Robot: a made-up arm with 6 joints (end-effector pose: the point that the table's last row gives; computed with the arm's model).
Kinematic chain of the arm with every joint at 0, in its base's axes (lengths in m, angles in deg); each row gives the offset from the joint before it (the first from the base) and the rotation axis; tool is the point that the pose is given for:
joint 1: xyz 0 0 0.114 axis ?
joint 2: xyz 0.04 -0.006 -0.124 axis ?
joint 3: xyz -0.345 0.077 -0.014 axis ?
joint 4: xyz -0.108 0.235 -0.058 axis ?
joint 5: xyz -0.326 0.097 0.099 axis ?
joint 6: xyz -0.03 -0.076 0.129 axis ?
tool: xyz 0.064 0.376 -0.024
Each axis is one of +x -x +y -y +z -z.
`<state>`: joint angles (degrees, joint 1 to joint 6).
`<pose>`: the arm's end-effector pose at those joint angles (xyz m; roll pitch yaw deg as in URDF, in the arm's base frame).
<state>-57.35 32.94 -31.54 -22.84 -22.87 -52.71</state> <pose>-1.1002 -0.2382 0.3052 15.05 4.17 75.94</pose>
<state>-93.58 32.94 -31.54 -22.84 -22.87 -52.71</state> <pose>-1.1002 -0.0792 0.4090 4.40 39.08 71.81</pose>
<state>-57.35 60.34 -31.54 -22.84 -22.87 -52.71</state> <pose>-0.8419 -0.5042 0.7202 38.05 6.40 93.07</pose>
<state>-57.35 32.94 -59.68 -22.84 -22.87 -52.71</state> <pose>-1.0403 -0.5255 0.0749 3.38 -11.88 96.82</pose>
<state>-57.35 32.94 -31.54 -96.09 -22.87 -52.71</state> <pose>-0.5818 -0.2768 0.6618 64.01 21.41 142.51</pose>
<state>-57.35 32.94 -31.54 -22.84 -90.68 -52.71</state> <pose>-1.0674 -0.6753 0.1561 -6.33 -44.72 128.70</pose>
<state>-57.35 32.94 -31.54 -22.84 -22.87 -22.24</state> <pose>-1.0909 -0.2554 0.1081 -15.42 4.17 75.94</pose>
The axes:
joint 1: +x
joint 2: +z
joint 3: +y
joint 4: -z
joint 5: +y
joint 6: -x

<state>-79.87 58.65 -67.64 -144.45 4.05 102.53</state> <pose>-0.1800 -0.0303 0.0891 -71.07 13.25 -129.71</pose>
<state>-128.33 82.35 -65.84 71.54 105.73 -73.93</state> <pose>-0.2202 0.0140 0.3268 -34.92 22.92 -98.91</pose>
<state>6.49 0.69 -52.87 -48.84 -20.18 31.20</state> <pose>-0.6066 0.3799 -0.4246 -87.20 -50.92 81.85</pose>
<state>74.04 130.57 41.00 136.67 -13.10 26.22</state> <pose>-0.0866 0.2824 -0.2205 22.05 -18.11 -37.03</pose>
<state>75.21 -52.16 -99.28 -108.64 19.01 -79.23</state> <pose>-0.3373 0.5618 0.7136 45.54 -10.72 17.98</pose>
